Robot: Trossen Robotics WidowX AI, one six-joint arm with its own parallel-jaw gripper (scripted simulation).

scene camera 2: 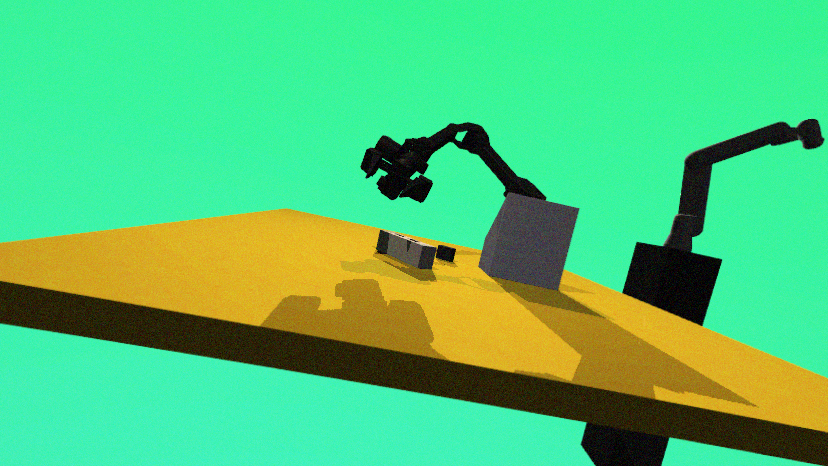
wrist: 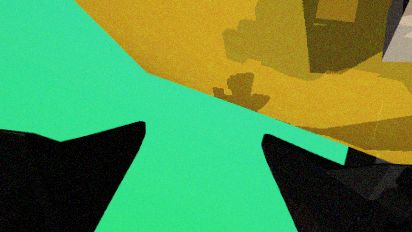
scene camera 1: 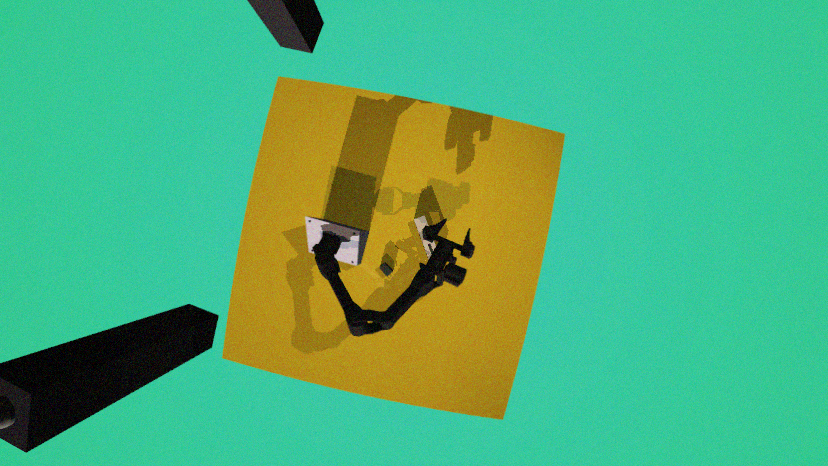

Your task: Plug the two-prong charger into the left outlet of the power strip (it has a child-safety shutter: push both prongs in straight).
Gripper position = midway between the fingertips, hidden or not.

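Note:
Scene camera 1: the gripper (scene camera 1: 457,223), open and holding nothing. The gripper (scene camera 2: 383,186) is visible in scene camera 2 as well, and the wrist view likewise has the gripper (wrist: 205,133).

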